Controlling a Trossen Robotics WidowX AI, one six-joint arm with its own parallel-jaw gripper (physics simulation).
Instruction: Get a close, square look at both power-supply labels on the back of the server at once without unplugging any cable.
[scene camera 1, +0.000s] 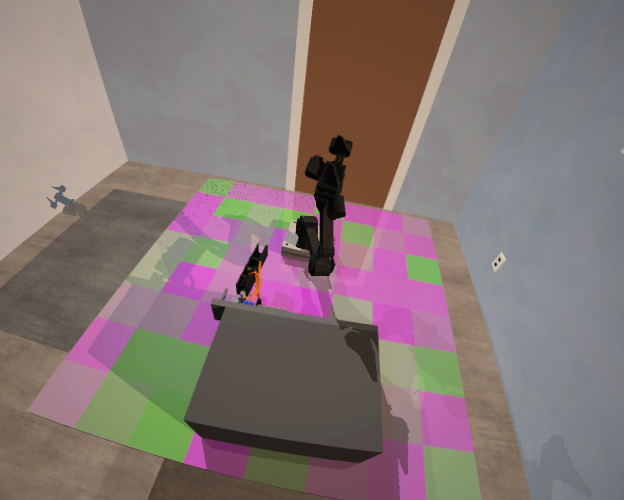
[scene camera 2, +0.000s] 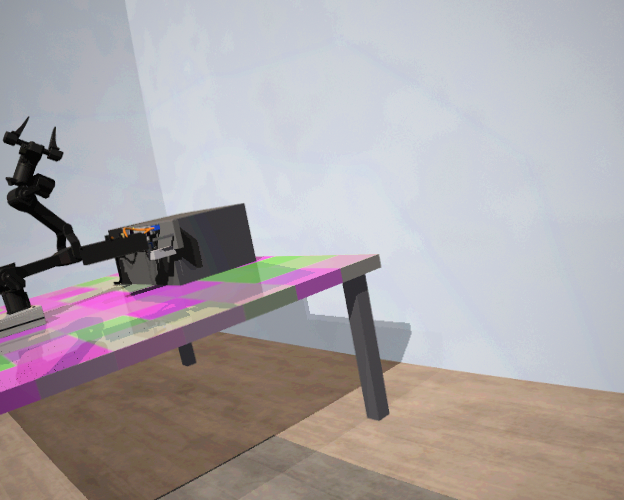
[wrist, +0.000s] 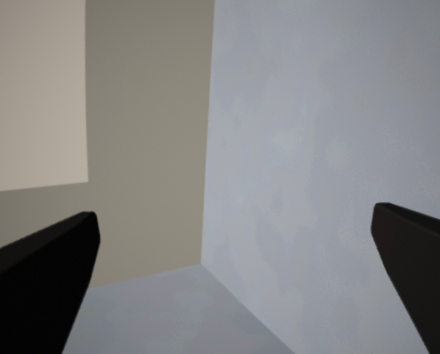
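Seen in the pictures: gripper, fingertip midpoint: (scene camera 1: 335, 149) (scene camera 2: 42, 121) (wrist: 236, 222); arm's base, origin of the base link: (scene camera 1: 304, 243) (scene camera 2: 18, 310).
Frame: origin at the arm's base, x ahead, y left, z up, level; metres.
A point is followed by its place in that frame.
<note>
The dark grey server (scene camera 1: 291, 380) @(y 0.083, x 0.642, z 0.158 m) (scene camera 2: 221, 239) @(y -0.134, x 0.659, z 0.057 m) lies on the table, its cabled back towards the arm's base. Orange cables (scene camera 1: 258, 281) @(y -0.097, x 0.340, z 0.114 m) (scene camera 2: 136, 229) @(y -0.080, x 0.395, z 0.152 m) and a blue connector (scene camera 1: 248, 302) @(y -0.090, x 0.453, z 0.152 m) (scene camera 2: 156, 227) @(y -0.106, x 0.452, z 0.145 m) are at that back. The power-supply labels cannot be made out in any view. My gripper (scene camera 2: 40, 122) @(y 0.067, x 0.215, z 0.549 m) (wrist: 236, 222) @(y 0.067, x 0.215, z 0.549 m) is open, with nothing between its fingers. It is high above the table, apart from the server, fingers pointing up in scene camera 2. The wrist view shows walls and ceiling between the fingers; the server does not show there.
A black folding bracket (scene camera 1: 252, 268) @(y -0.120, x 0.327, z 0.157 m) (scene camera 2: 114, 248) @(y -0.150, x 0.285, z 0.116 m) sticks out from the server's back towards the arm's side. The arm's pale base (scene camera 1: 295, 251) @(y -0.028, x 0.049, z -0.008 m) (scene camera 2: 21, 320) @(y -0.091, x -0.015, z -0.017 m) stands on the checkered table (scene camera 1: 166, 359) @(y -0.324, x 0.606, z -0.048 m) (scene camera 2: 322, 285) @(y -0.639, x 0.625, z -0.074 m). A brown door (scene camera 1: 375, 78) is behind the arm, between blue-grey walls.
</note>
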